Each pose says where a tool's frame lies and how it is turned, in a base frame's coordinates. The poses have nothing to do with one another.
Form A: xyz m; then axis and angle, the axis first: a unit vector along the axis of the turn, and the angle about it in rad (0 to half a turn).
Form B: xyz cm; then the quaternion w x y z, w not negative. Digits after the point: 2 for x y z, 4 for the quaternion.
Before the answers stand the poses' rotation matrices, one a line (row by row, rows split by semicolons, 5 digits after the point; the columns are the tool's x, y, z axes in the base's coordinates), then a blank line. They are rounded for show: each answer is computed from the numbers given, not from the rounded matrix.
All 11 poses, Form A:
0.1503, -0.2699, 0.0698, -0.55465, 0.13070, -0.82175, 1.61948
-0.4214, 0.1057, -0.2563, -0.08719, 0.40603, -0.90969, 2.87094
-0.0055, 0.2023, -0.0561, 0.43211, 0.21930, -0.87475, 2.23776
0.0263, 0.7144, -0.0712, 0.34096, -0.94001, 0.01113, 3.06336
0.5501, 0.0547, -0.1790, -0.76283, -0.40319, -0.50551, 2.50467
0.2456, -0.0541, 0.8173, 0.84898, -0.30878, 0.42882, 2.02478
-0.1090, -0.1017, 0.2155, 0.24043, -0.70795, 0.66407, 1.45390
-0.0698, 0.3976, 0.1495, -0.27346, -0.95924, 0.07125, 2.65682
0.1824, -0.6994, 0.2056, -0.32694, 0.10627, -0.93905, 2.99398
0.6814, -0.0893, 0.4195, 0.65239, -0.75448, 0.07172, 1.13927
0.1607, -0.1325, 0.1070, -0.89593, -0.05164, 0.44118, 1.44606
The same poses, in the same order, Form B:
0.27395 0.74476 0.60851; -0.89680 -0.03075 0.44136; 0.34742 -0.66663 0.65948
-0.94867 0.17370 0.26430; -0.31273 -0.63988 -0.70197; 0.04719 -0.74859 0.66135
-0.31638 0.84068 -0.43951; -0.53391 -0.54076 -0.65001; -0.78412 0.02901 0.61993
-0.76479 -0.64090 -0.06589; -0.63916 0.76760 -0.04754; 0.08104 0.00575 -0.99669
0.24578 0.85546 0.45583; 0.25418 -0.51068 0.82134; 0.93541 -0.08600 -0.34296
0.59831 -0.76250 0.24622; 0.00827 -0.30139 -0.95346; 0.80122 0.57250 -0.17402
0.16770 -0.80990 -0.56208; 0.50918 0.55937 -0.65409; 0.84416 -0.17651 0.50619
-0.74384 0.46120 -0.48374; 0.52761 0.84949 -0.00138; 0.41029 -0.25625 -0.87521
-0.77651 0.06900 0.62632; -0.20722 -0.96666 -0.15042; 0.59506 -0.24659 0.76492
0.66586 -0.35149 -0.65810; -0.22120 0.74941 -0.62406; 0.71254 0.56111 0.42125
0.82724 -0.39724 -0.39733; 0.47826 0.12675 0.86902; -0.29485 -0.90892 0.29484

15.03, -26.99, 6.98, 0.6897, -0.4016, 0.0946, -0.5950
-42.14, 10.57, -25.63, 0.1349, -0.0864, 0.4023, -0.9014
-0.55, 20.23, -5.61, 0.4367, 0.3887, 0.1973, -0.7869
2.63, 71.44, -7.12, 0.0391, 0.3407, -0.9393, 0.0111
55.01, 5.47, -17.90, 0.3131, -0.7245, -0.3829, -0.4801
24.56, -5.41, 81.73, 0.5298, 0.7200, -0.2619, 0.3637
-10.90, -10.17, 21.55, 0.7472, 0.1598, -0.4705, 0.4413
-6.98, 39.76, 14.95, 0.2400, -0.2655, -0.9312, 0.0692
18.24, -69.94, 20.56, 0.0737, -0.3261, 0.1060, -0.9365
68.14, -8.93, 41.95, 0.8421, 0.3519, -0.4069, 0.0387
16.07, -13.25, 10.70, 0.7498, -0.5928, -0.0342, 0.2919

